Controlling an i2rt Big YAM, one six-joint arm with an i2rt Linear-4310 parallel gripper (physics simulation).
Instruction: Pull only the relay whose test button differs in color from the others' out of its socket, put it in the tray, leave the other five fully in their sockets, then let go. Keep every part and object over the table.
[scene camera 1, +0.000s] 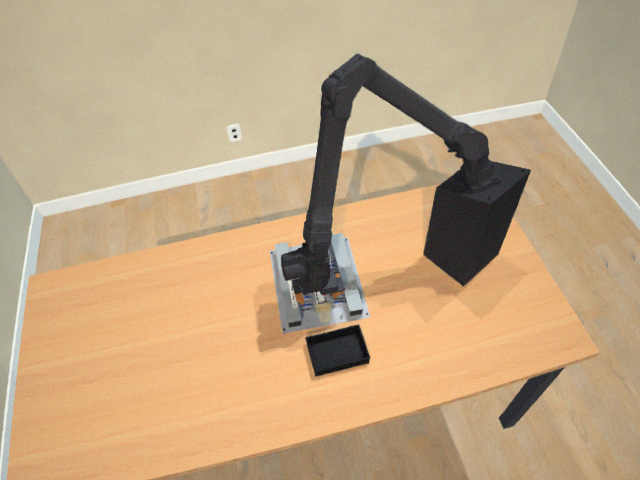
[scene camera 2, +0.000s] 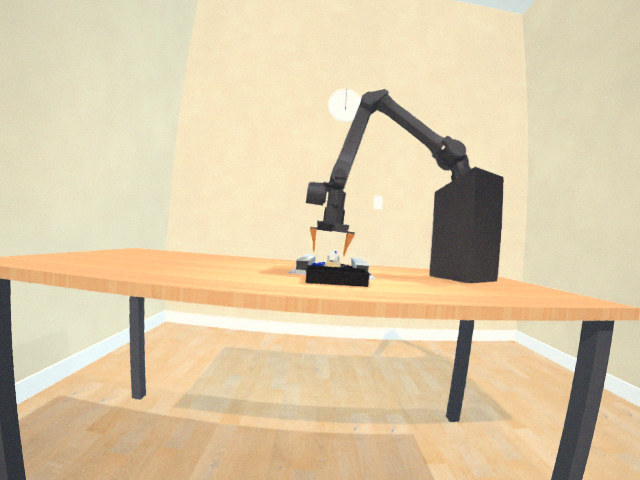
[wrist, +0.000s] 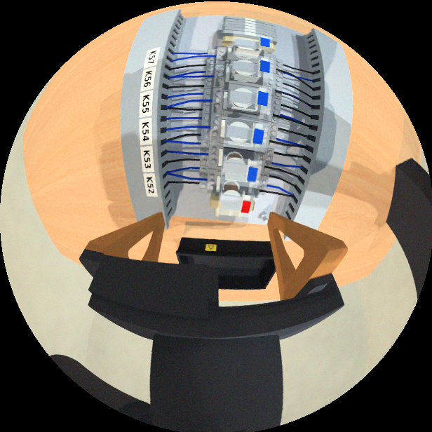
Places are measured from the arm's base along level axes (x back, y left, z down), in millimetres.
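Where they show: gripper, fingertip midpoint: (scene camera 1: 317, 300) (scene camera 2: 328, 254); arm's base, link origin: (scene camera 1: 478, 180) (scene camera 2: 465, 184).
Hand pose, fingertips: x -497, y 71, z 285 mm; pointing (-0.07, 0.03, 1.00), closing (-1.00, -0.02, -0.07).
Note:
Things, the pixels of their top centre, and the offset from my fingertips. "spot": a spot on its surface instead.
- black tray, surface spot: (scene camera 2: 337, 275) (scene camera 1: 342, 366) spot: dz +40, dx +13, dy +204 mm
- metal panel, surface spot: (scene camera 1: 305, 324) spot: dz +62, dx -51, dy +33 mm
The relay with the red test button (wrist: 233, 205) stands in its socket at the near end of the row, by label K52. The other relays (wrist: 240, 132) have blue buttons and stand in sockets behind it. My gripper (scene camera 1: 318, 289) (scene camera 2: 329, 253) (wrist: 215, 217) is open and empty, pointing down above the relay row. In the wrist view the red-button relay shows between and slightly beyond the fingertips, right of their midline. The arm hides much of the row in scene camera 1. The black tray (scene camera 1: 338, 370) (scene camera 2: 337, 275) (wrist: 240, 247) is empty, in front of the panel.
Grey wire ducts (wrist: 145, 120) (wrist: 332, 125) run along both sides of the relays on the metal panel (scene camera 1: 305, 324), with blue and black wires between. A grey terminal block (wrist: 250, 27) stands at the row's far end. The arm's black pedestal (scene camera 1: 465, 232) (scene camera 2: 467, 232) stands at the right.

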